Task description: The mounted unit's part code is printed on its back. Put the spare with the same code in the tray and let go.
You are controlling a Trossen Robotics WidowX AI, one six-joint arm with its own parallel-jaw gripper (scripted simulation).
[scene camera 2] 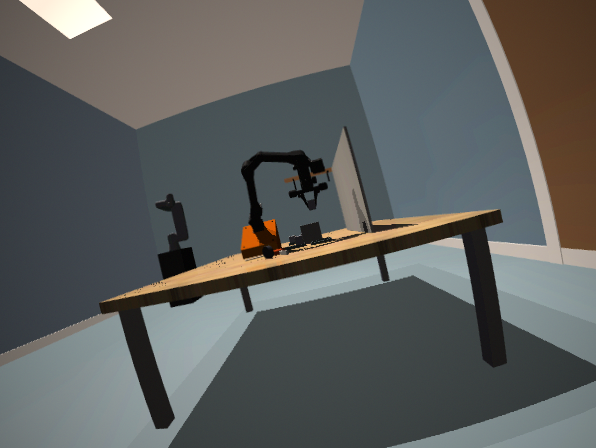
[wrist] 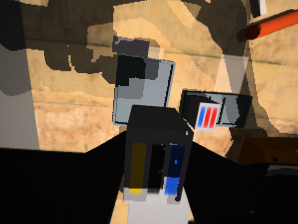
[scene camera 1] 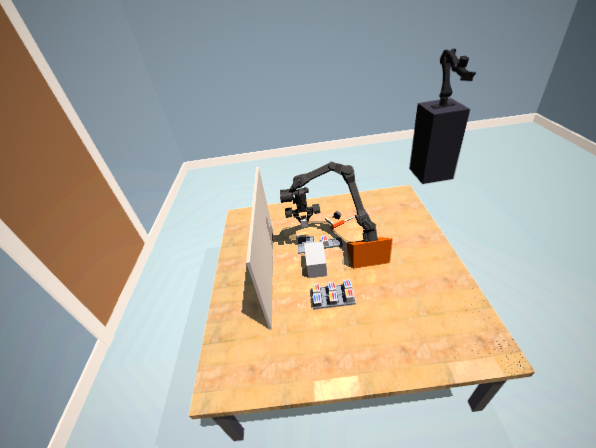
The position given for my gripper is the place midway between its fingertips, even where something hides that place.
Observation:
I see my gripper (wrist: pixel 151 138), a grey tray (wrist: pixel 140 81) and a white panel (scene camera 1: pixel 259 261).
The white panel is seen too in scene camera 2 (scene camera 2: pixel 345 169).

